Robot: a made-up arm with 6 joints. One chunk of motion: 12 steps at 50 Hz.
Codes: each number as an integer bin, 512 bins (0 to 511) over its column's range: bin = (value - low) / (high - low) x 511, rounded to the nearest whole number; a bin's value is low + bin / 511 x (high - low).
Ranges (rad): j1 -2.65..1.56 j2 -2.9..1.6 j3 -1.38..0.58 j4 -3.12..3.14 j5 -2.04..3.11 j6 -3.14..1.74
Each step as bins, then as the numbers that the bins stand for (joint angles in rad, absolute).
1 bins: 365 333 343 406 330 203
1 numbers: 0.3571 0.0325 -0.0644 1.8537 1.2858 -1.2014
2 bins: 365 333 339 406 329 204
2 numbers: 0.3571 0.0325 -0.0797 1.8537 1.2758 -1.1918
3 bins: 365 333 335 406 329 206
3 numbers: 0.3571 0.0325 -0.0951 1.8537 1.2758 -1.1727
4 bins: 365 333 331 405 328 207
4 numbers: 0.3571 0.0325 -0.1104 1.8414 1.2657 -1.1632
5 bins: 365 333 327 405 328 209
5 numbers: 0.3571 0.0325 -0.1258 1.8414 1.2657 -1.1441
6 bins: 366 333 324 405 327 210
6 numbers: 0.3654 0.0325 -0.1373 1.8414 1.2556 -1.1345
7 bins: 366 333 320 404 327 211
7 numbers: 0.3654 0.0325 -0.1526 1.8292 1.2556 -1.1250
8 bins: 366 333 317 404 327 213
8 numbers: 0.3654 0.0325 -0.1641 1.8292 1.2556 -1.1059
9 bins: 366 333 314 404 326 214
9 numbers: 0.3654 0.0325 -0.1756 1.8292 1.2455 -1.0963
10 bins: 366 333 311 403 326 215
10 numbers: 0.3654 0.0325 -0.1871 1.8169 1.2455 -1.0868
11 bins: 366 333 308 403 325 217
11 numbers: 0.3654 0.0325 -0.1986 1.8169 1.2354 -1.0677
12 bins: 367 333 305 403 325 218
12 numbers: 0.3736 0.0325 -0.2101 1.8169 1.2354 -1.0581
